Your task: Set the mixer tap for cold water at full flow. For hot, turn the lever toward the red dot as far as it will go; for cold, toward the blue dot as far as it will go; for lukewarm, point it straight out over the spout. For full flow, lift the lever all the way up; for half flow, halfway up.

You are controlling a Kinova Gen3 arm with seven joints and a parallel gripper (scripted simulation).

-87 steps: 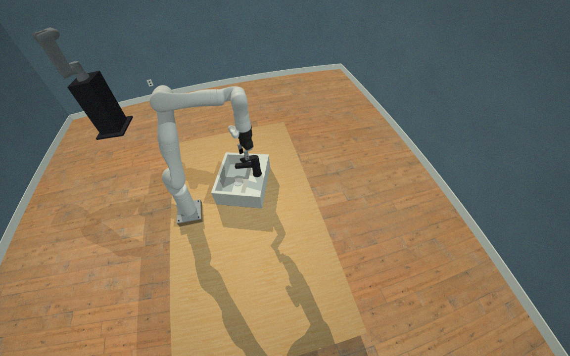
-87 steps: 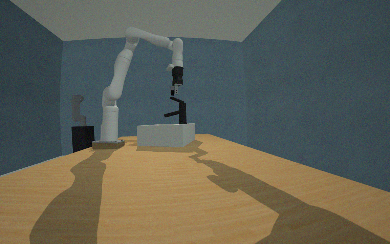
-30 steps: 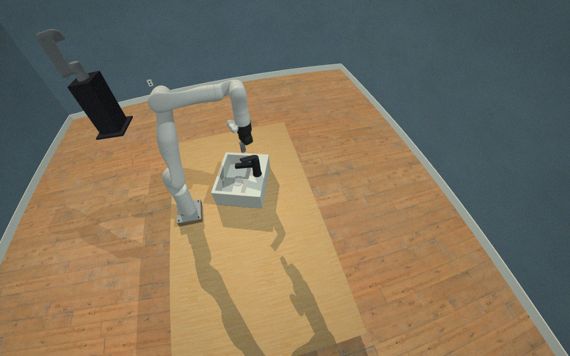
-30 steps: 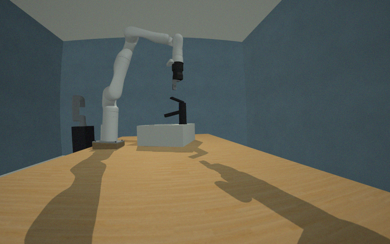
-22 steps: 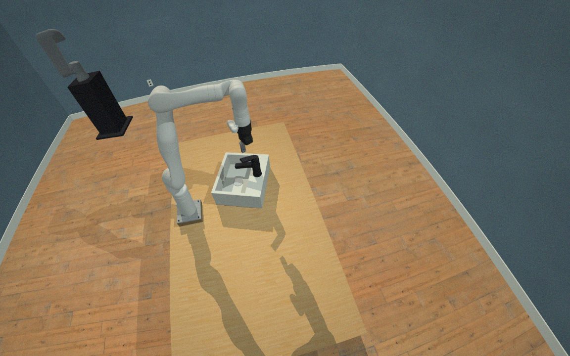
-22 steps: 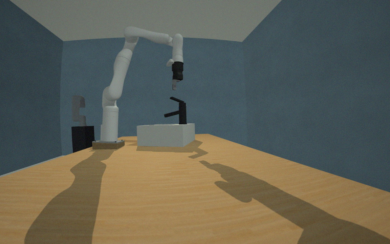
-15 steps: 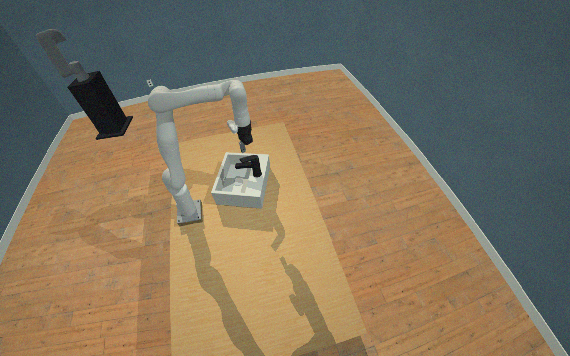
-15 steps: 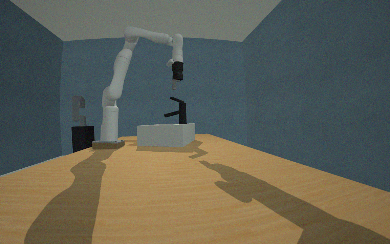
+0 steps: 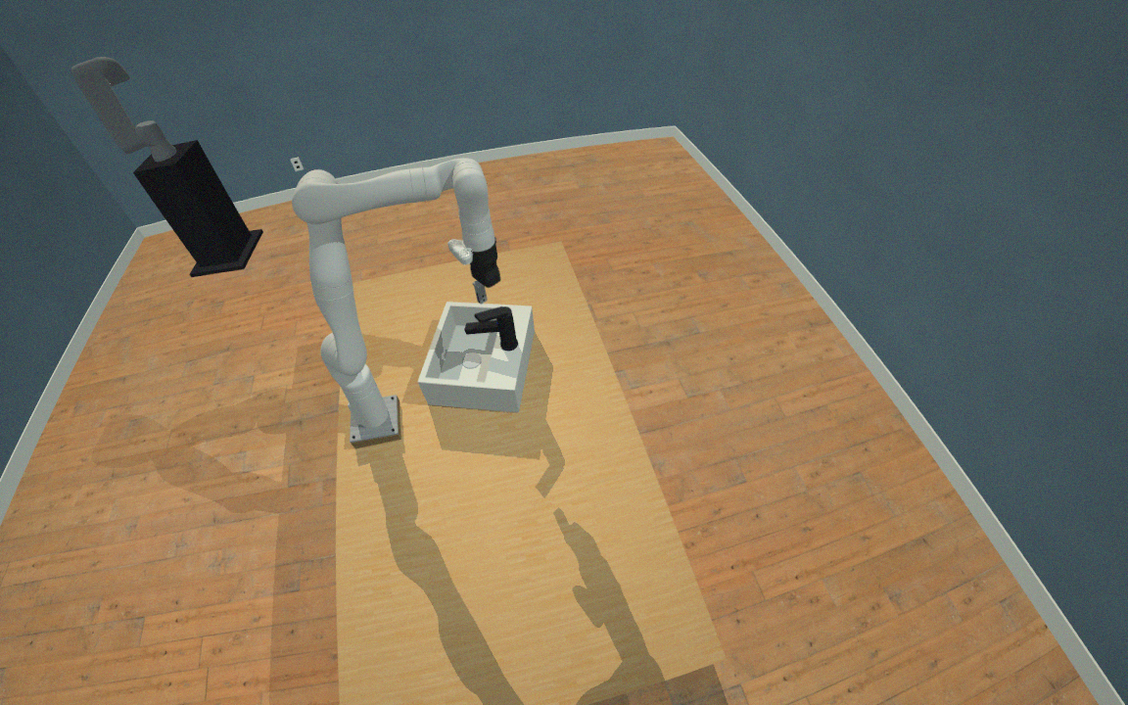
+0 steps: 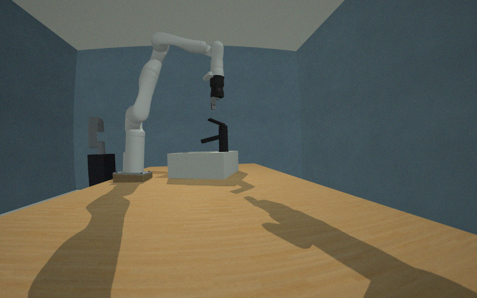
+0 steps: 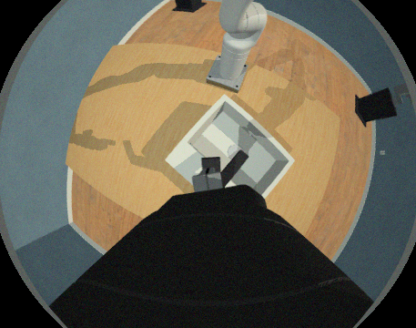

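Now: hand 20 mm short of the lever, 10 mm to the right of it and 80 mm above it. From my hand the other things lie so: white basin: 70 mm behind, 60 mm to the left, 330 mm below.
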